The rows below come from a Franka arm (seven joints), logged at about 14 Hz.
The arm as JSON. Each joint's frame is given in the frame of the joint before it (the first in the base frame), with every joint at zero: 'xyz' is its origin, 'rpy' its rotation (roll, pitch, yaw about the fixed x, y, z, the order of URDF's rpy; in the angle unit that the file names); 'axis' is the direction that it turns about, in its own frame. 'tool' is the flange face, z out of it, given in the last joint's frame.
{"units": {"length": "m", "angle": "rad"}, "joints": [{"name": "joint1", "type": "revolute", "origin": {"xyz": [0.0, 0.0, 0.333], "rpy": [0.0, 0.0, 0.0]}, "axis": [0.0, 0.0, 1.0]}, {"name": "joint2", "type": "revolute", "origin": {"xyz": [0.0, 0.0, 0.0], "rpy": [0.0, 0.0, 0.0]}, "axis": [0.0, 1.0, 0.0]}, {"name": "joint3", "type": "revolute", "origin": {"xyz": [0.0, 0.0, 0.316], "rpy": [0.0, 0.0, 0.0]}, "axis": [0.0, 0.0, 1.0]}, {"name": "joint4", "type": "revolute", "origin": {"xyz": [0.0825, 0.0, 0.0], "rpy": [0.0, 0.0, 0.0]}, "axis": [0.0, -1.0, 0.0]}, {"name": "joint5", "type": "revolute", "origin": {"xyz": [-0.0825, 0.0, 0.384], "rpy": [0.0, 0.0, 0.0]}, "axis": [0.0, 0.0, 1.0]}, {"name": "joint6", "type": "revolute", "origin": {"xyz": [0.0, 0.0, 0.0], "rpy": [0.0, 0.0, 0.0]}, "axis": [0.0, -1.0, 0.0]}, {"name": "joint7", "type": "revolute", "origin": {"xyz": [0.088, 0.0, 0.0], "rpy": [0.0, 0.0, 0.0]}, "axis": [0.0, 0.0, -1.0]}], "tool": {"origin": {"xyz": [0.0, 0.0, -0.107], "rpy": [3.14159, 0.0, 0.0]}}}
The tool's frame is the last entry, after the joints.
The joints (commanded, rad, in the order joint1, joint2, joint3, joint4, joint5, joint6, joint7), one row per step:
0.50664, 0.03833, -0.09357, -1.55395, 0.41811, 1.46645, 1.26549
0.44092, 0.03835, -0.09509, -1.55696, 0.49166, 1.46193, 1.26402
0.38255, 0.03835, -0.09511, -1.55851, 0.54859, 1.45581, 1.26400
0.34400, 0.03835, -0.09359, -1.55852, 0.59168, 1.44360, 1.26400
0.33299, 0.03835, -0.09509, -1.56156, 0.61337, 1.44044, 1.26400
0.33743, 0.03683, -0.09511, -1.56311, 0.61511, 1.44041, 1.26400
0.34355, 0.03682, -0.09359, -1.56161, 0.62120, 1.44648, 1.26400
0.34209, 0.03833, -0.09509, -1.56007, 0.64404, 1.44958, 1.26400
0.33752, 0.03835, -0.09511, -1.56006, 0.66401, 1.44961, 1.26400
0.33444, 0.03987, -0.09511, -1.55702, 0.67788, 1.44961, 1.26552
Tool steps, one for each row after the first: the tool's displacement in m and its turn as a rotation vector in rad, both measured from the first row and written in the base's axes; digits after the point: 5 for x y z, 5 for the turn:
0.01364, -0.02624, 0.00202, 0.06608, 0.03330, -0.06562
0.02445, -0.05041, 0.00419, 0.11826, 0.05740, -0.12232
0.02960, -0.06531, 0.00616, 0.15685, 0.07936, -0.15407
0.03113, -0.06973, 0.00602, 0.17613, 0.09069, -0.16548
0.02977, -0.06742, 0.00627, 0.17769, 0.09173, -0.16108
0.02890, -0.06298, 0.00772, 0.18529, 0.08792, -0.15636
0.02985, -0.06227, 0.00933, 0.20776, 0.09228, -0.16110
0.03038, -0.06284, 0.01074, 0.22695, 0.09813, -0.16589
0.03121, -0.06303, 0.01229, 0.24019, 0.10137, -0.17018

